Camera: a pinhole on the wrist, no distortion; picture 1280 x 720 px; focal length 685.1 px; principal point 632.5 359.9 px. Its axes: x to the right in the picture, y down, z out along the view. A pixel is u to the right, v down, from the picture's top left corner.
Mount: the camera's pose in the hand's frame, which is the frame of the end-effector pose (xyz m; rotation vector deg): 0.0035 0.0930 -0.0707 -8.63 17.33 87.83
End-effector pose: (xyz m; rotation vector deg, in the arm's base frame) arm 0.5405 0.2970 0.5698 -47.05 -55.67 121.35
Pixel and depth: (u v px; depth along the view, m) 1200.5 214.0 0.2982
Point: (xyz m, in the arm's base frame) 0.2558 0.1095 0.2831
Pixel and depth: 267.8 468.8 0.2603
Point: 0.3712 0.1815 0.6610
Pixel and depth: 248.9 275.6 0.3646
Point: 0.2432 0.2296 0.7235
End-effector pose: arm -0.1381 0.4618 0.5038 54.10 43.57 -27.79
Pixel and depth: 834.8 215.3 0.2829
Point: 0.1512 0.4405 0.6309
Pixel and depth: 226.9 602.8 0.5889
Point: -0.0571 -0.0879 0.8039
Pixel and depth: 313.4 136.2 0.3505
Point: 0.0897 0.2138 0.5156
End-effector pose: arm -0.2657 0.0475 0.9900 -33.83 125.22 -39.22
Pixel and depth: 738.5 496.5 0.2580
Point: -0.1622 0.1675 0.7745
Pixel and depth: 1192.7 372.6 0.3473
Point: -0.2372 0.3238 0.5757
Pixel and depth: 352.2 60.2 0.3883
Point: -0.1471 -0.1377 0.6644
